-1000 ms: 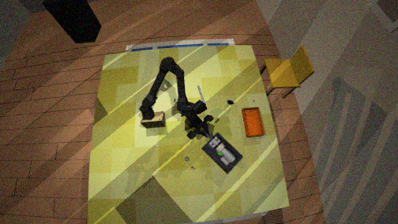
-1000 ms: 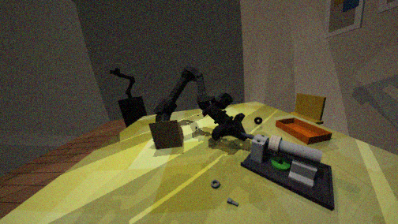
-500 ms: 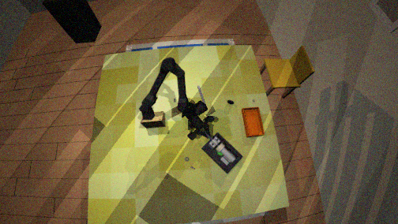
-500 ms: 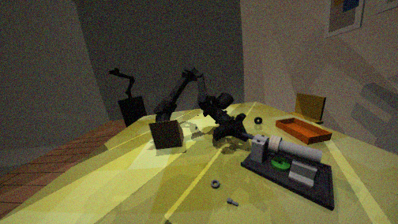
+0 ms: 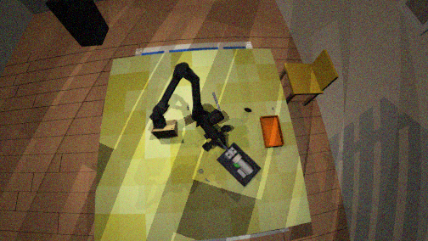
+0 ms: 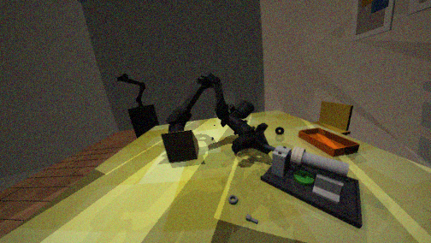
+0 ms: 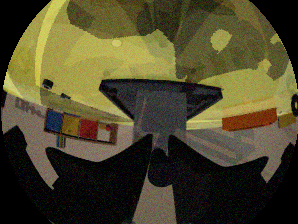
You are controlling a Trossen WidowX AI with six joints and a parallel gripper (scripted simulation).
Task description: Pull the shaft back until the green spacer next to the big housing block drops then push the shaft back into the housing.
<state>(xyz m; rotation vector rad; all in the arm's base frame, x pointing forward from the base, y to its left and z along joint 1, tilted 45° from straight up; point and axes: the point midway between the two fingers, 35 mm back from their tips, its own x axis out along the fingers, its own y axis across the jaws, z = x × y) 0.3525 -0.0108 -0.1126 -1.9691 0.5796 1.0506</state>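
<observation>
Now: the green spacer 80 mm to the right of my gripper tip, 80 mm ahead of it and 50 mm below it. Also, from my gripper tip: orange tray: 310 mm ahead, 120 mm to the left, 50 mm below; black ring: 260 mm to the left, 150 mm ahead, 40 mm below.
</observation>
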